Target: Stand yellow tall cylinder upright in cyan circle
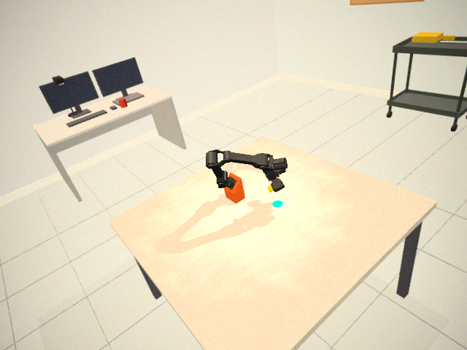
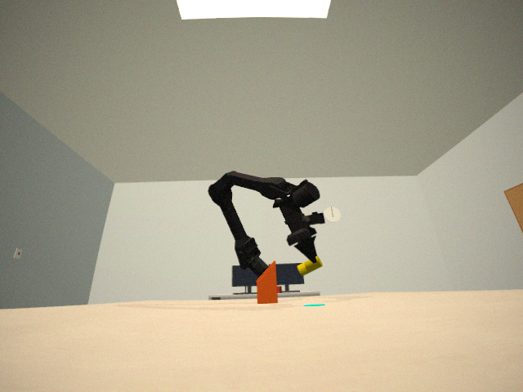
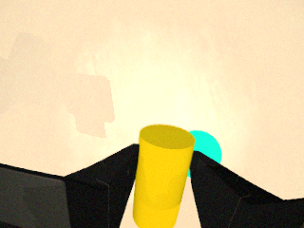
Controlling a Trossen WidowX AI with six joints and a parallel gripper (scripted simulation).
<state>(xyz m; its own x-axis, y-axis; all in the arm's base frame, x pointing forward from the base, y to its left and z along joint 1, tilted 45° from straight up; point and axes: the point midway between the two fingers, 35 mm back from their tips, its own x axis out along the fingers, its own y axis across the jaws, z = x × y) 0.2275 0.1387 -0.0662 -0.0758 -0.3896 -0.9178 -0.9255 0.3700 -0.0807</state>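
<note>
Right now the cyan circle is 120 mm below my gripper tip, 20 mm to the right of it and 10 mm ahead of it. Round my gripper tip: yellow cylinder: 20 mm to the right, 10 mm below, 10 mm behind.
</note>
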